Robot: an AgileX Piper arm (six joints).
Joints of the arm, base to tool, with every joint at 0 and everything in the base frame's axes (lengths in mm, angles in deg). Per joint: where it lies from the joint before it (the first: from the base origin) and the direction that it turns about. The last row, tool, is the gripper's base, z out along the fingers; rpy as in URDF.
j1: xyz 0 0 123 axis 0 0 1
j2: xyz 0 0 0 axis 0 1 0
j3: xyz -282.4 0 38.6 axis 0 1 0
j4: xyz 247.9 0 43.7 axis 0.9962 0 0.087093
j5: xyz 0 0 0 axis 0 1 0
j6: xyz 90.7 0 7.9 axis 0.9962 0 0.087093
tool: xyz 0 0 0 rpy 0 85.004 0
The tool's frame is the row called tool.
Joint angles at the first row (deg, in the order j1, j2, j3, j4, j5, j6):
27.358, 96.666, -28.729, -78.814, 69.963, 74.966
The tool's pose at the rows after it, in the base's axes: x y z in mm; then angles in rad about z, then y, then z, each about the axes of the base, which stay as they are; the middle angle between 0 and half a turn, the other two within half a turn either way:
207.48, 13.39, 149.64, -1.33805, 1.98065, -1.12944
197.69, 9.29, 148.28, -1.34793, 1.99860, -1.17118
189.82, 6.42, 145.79, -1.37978, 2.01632, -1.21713
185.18, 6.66, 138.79, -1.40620, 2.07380, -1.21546
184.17, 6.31, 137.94, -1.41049, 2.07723, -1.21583
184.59, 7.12, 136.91, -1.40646, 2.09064, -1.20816
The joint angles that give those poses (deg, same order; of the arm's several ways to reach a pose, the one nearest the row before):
27.359, 94.938, -26.219, -77.326, 69.963, 75.241
27.358, 93.821, -24.645, -74.921, 69.963, 75.240
27.360, 93.384, -23.554, -72.395, 69.964, 74.254
27.358, 93.336, -22.405, -71.318, 66.632, 73.269
27.358, 93.336, -22.133, -71.318, 66.377, 73.270
27.359, 93.337, -22.151, -71.317, 65.524, 73.271

